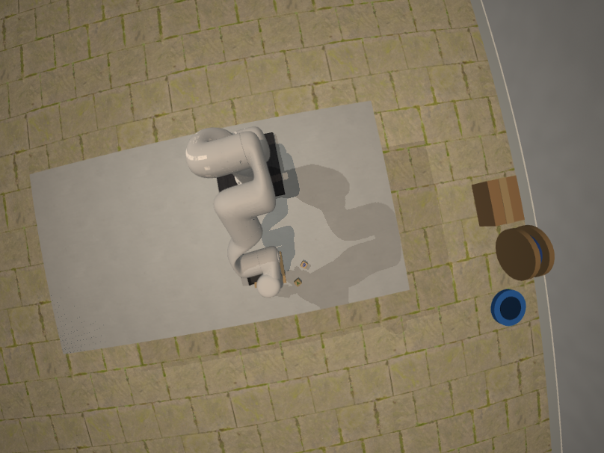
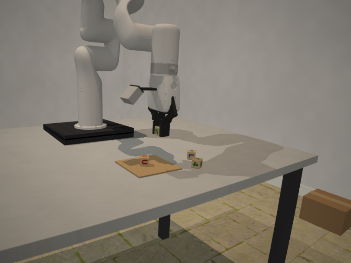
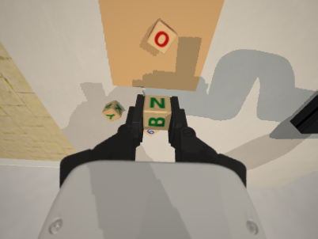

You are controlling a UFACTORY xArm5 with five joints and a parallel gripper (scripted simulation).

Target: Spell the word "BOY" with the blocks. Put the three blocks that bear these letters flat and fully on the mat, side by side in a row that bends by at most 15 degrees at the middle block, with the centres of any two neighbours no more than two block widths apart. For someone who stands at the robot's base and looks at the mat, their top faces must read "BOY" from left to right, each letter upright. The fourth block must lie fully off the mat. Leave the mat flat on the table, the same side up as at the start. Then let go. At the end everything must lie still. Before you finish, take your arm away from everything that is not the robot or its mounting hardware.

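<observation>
Now: hand 4 cm to the left of the tan mat and 10 cm above it.
</observation>
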